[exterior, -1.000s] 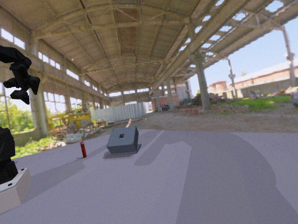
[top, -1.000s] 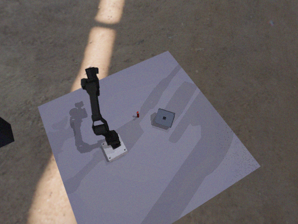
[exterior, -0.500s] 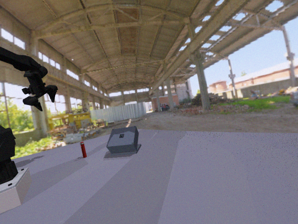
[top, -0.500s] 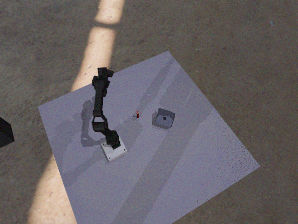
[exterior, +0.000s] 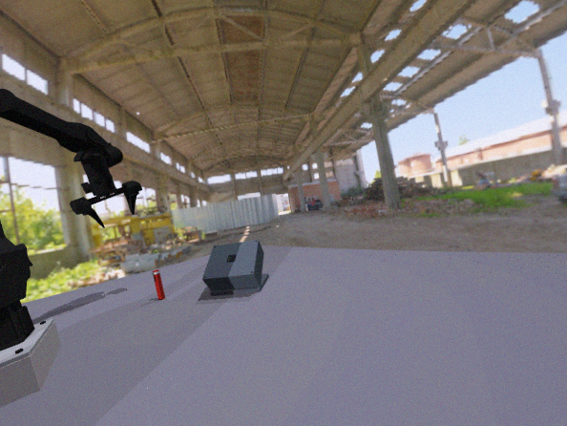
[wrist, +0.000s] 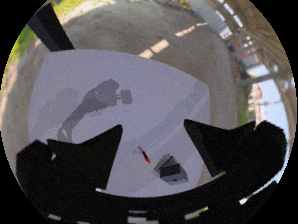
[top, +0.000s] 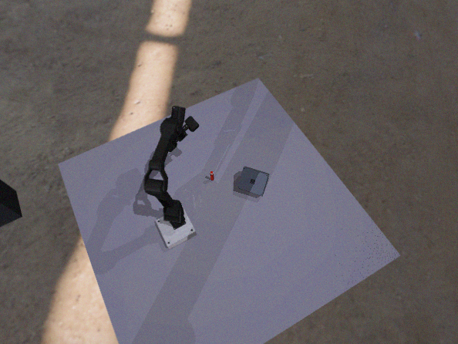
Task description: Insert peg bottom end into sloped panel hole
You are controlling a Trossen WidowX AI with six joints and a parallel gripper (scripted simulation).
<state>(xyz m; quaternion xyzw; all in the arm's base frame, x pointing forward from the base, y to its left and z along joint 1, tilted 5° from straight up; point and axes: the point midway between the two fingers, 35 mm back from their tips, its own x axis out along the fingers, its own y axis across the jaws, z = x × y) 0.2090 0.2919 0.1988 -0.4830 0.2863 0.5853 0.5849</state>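
My gripper tip is 18 cm above the red peg, 16 cm to the left of it and 6 cm short of it. The rest, counted from my gripper tip: grey sloped panel 30 cm to the right, 23 cm ahead, 17 cm below.
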